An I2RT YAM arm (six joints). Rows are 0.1 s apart.
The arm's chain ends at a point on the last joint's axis. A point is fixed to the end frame.
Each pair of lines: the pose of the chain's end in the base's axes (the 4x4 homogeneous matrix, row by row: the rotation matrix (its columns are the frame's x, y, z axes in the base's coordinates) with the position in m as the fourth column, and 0 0 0 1 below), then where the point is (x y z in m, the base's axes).
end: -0.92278, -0.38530, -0.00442, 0.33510; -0.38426, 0.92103, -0.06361, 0.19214; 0.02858, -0.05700, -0.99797, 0.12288; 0, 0, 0, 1
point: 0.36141 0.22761 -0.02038
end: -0.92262, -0.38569, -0.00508, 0.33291; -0.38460, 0.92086, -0.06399, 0.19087; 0.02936, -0.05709, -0.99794, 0.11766; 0, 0, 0, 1
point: 0.35911 0.22630 -0.02564
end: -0.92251, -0.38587, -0.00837, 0.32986; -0.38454, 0.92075, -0.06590, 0.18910; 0.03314, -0.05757, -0.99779, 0.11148; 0, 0, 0, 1
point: 0.35558 0.22425 -0.03197
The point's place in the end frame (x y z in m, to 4 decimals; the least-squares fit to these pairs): -0.0420 0.0307 0.1406
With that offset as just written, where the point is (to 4 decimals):
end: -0.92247, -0.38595, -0.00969, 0.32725; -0.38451, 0.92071, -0.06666, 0.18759; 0.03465, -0.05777, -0.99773, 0.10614; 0, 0, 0, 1
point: 0.3528 0.2226 -0.0374
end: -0.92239, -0.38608, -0.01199, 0.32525; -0.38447, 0.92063, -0.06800, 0.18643; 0.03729, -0.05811, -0.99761, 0.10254; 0, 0, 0, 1
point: 0.3505 0.2213 -0.0411
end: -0.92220, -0.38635, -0.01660, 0.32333; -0.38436, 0.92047, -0.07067, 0.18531; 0.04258, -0.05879, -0.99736, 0.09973; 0, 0, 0, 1
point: 0.3479 0.2198 -0.0441
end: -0.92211, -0.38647, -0.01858, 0.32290; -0.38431, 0.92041, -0.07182, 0.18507; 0.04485, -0.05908, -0.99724, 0.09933; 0, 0, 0, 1
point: 0.3472 0.2194 -0.0446
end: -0.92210, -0.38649, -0.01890, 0.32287; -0.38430, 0.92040, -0.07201, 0.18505; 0.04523, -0.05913, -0.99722, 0.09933; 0, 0, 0, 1
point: 0.3471 0.2193 -0.0446
